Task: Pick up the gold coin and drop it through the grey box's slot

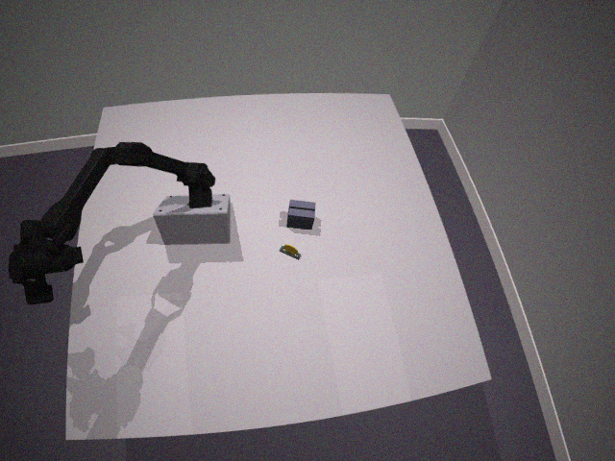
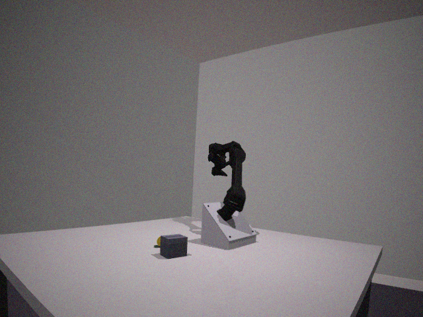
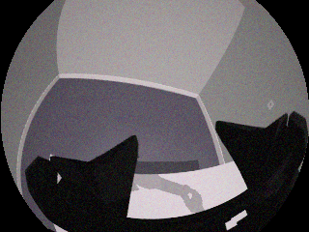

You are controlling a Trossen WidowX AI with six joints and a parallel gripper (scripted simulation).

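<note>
Now: the coin 72 cm ahead of my gripper tip, 31 cm below it and 8 cm to the left of it.
</note>
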